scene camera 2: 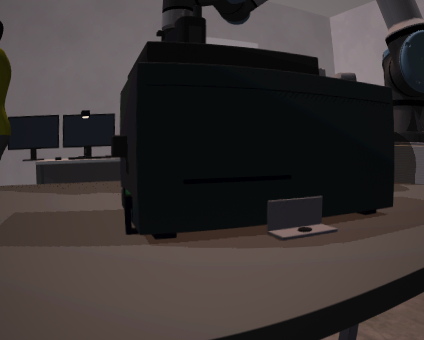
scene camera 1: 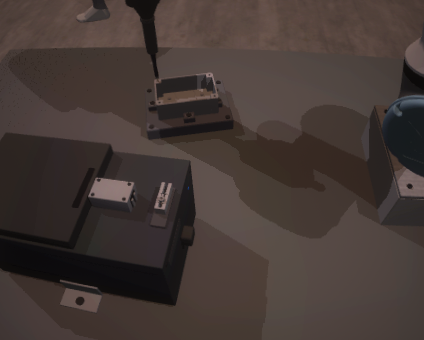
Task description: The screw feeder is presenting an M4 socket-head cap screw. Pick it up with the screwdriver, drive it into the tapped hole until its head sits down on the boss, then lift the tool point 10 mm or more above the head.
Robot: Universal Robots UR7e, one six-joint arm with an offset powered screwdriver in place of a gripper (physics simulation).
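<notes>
My screwdriver (scene camera 1: 157,75) points down at the rear left corner boss of the open-topped grey housing (scene camera 1: 189,109) in scene camera 1. Its thin tip is at or just above that boss; contact is too small to tell. No screw can be made out at the tip, and the tapped hole there is hidden. The housing sits on a dark fixture plate (scene camera 1: 190,129). The dark screw feeder (scene camera 1: 45,185) (scene camera 2: 250,140) stands in front, with a small pale slotted block (scene camera 1: 163,196) on top; no screw is clear there. In scene camera 2 the feeder hides the tip and the housing.
A white block (scene camera 1: 112,192) lies on the feeder top. A small bracket with a round hole (scene camera 1: 81,300) (scene camera 2: 302,231) stands at the feeder's front. A pale box-shaped base (scene camera 1: 387,200) and a blue-capped arm joint (scene camera 1: 407,135) are at the right. A person's shoe (scene camera 1: 93,15) shows beyond the table.
</notes>
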